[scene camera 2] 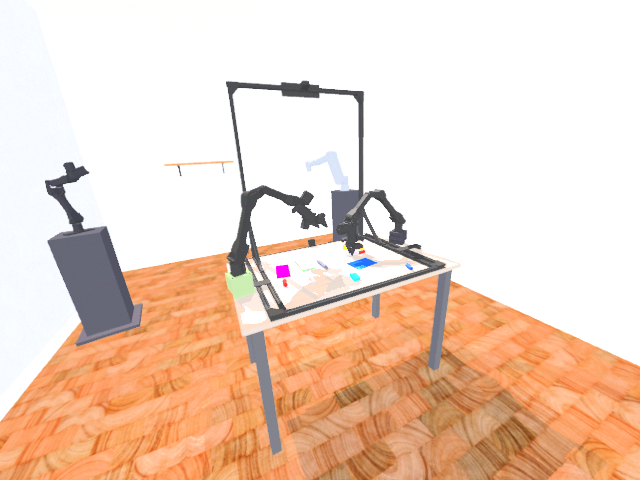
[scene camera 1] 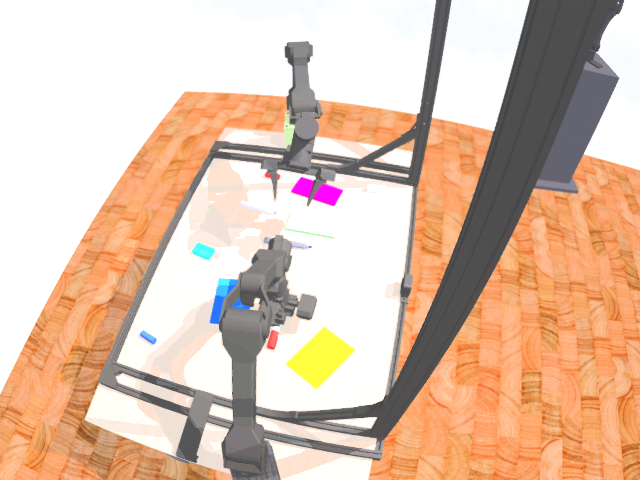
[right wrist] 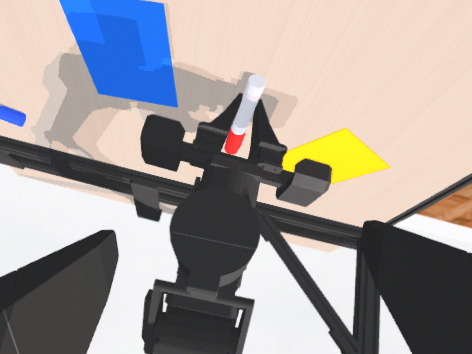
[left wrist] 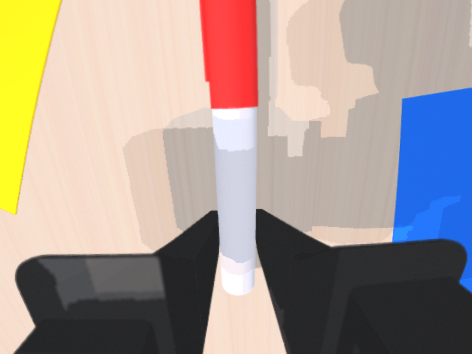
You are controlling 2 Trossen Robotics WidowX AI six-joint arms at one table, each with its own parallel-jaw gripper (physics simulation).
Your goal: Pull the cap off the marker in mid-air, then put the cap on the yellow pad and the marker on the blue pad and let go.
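Places are measured from the left arm's base along level axes (x left, y ahead, z down), in centimetres.
Where they show: left gripper, fingertip midpoint: [scene camera 2: 351, 255] [right wrist: 249, 98] [left wrist: 236, 218]; right gripper, fingertip midpoint: [scene camera 2: 323, 227] [scene camera 1: 291, 203] [right wrist: 240, 239]; left arm's base, origin of the base link: [scene camera 2: 398, 230] [scene camera 1: 251, 463]; right arm's base, origin of the base link: [scene camera 2: 238, 273].
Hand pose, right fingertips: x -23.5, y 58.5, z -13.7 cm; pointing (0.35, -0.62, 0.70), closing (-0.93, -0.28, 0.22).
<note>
Things, the pixels of their top centre, and the offset from my right fingertips.
- marker with a white body, middle of its top: [left wrist: 236, 166] [right wrist: 240, 125] dx +9.5, dy -20.8, dz +20.6 cm
- red cap, middle of its top: [left wrist: 229, 34] [right wrist: 233, 145] [scene camera 1: 272, 338] dx +11.6, dy -24.9, dz +20.6 cm
- yellow pad, middle of its top: [right wrist: 322, 164] [scene camera 1: 320, 357] dx +1.0, dy -32.4, dz +22.4 cm
- blue pad, middle of its top: [right wrist: 124, 56] [scene camera 1: 232, 301] [scene camera 2: 362, 263] dx +20.2, dy -10.6, dz +22.4 cm
- grey-blue marker, middle of its top: [scene camera 1: 287, 241] dx +1.0, dy +4.7, dz +20.6 cm
- white pen, middle of its top: [scene camera 1: 258, 206] dx +6.9, dy +21.1, dz +20.9 cm
- magenta pad, middle of its top: [scene camera 1: 317, 190] [scene camera 2: 282, 270] dx -12.9, dy +23.8, dz +21.7 cm
- green-edged pad, middle of its top: [scene camera 1: 312, 223] [scene camera 2: 304, 264] dx -7.9, dy +10.4, dz +21.7 cm
- cyan block, middle of its top: [scene camera 1: 202, 249] dx +26.3, dy +8.4, dz +21.0 cm
- small blue cylinder, middle of its top: [right wrist: 4, 120] [scene camera 1: 147, 335] dx +46.0, dy -17.6, dz +20.4 cm
A marker with a white body [left wrist: 236, 175] [right wrist: 244, 114] and a red cap [left wrist: 231, 55] [right wrist: 234, 141] [scene camera 1: 272, 339] lies on the table between the pads. The cap is on the marker. My left gripper [left wrist: 236, 218] [right wrist: 249, 98] is shut on the white body, near its uncapped end. In scene camera 1 the left arm hides its fingertips. The yellow pad [scene camera 1: 320, 357] [left wrist: 22, 75] [right wrist: 345, 155] lies on one side of the marker and the blue pad [scene camera 1: 217, 310] [left wrist: 435, 150] [right wrist: 127, 60] on the other. My right gripper [scene camera 1: 292, 202] is open and empty, raised above the table's far part.
A grey-blue marker [scene camera 1: 298, 243], a white pen [scene camera 1: 256, 207], a magenta pad [scene camera 1: 331, 193], a green-edged pad [scene camera 1: 310, 234], a cyan block [scene camera 1: 203, 251] and a small blue cylinder [scene camera 1: 148, 337] [right wrist: 12, 116] lie on the table. A dark metal frame [scene camera 1: 170, 219] borders it.
</note>
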